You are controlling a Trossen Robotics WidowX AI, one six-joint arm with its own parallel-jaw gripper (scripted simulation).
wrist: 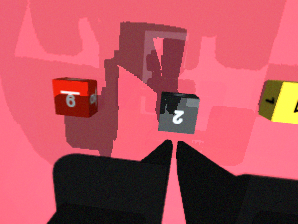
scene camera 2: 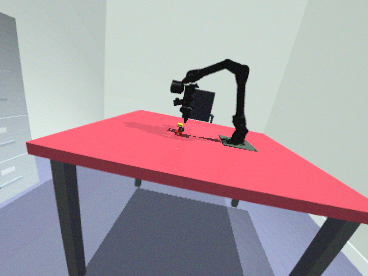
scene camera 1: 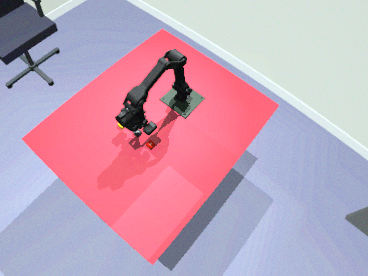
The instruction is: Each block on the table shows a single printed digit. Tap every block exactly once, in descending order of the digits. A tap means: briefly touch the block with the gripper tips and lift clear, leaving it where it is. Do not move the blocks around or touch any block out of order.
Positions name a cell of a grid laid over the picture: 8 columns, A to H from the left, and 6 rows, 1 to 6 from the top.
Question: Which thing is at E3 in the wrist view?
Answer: A grey block.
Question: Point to a red block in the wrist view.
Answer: At C3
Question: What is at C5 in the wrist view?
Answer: The gripper.
